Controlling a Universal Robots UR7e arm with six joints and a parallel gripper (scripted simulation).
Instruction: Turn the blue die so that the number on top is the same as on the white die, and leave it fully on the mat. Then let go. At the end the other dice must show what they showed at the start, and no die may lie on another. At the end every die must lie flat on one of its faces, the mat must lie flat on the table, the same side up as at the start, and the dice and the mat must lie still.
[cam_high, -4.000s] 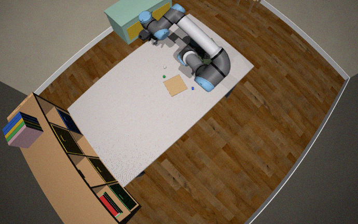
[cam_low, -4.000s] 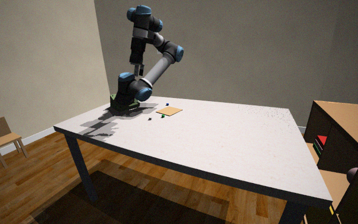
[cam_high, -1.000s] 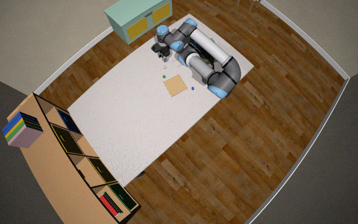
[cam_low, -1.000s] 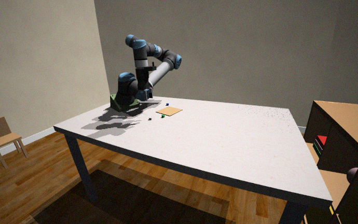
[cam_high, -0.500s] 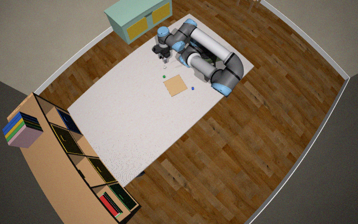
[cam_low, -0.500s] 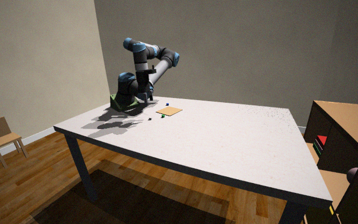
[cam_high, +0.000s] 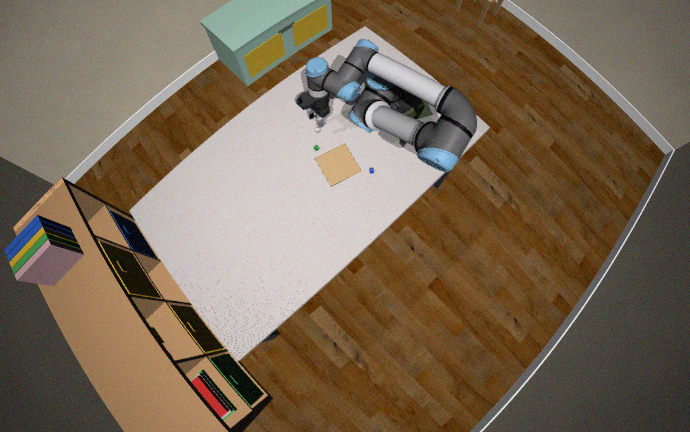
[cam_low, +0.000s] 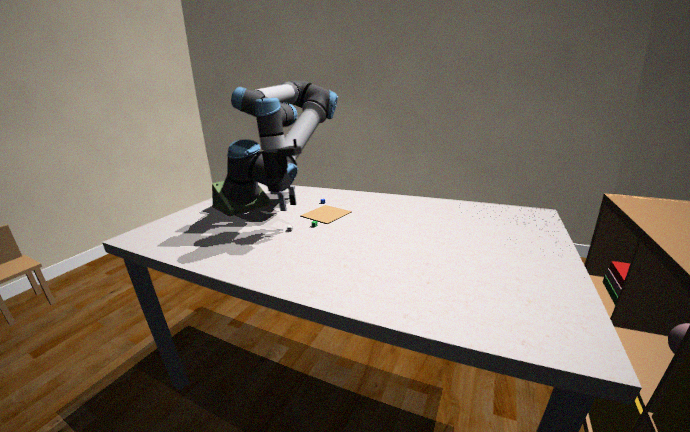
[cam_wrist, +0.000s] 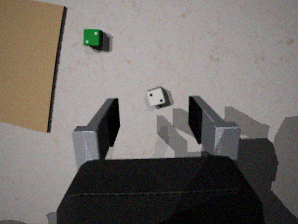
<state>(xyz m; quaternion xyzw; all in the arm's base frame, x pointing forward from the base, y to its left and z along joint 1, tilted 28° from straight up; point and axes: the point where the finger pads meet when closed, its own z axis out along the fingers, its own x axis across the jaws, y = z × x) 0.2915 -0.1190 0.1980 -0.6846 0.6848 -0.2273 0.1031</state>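
Right now my hand is 90 mm above the white die. Also, from my hand: green die (60 mm ahead, 60 mm to the left, 90 mm below); then blue die (20 mm behind, 290 mm to the left, 90 mm below); then tan mat (50 mm ahead, 170 mm to the left, 100 mm below).
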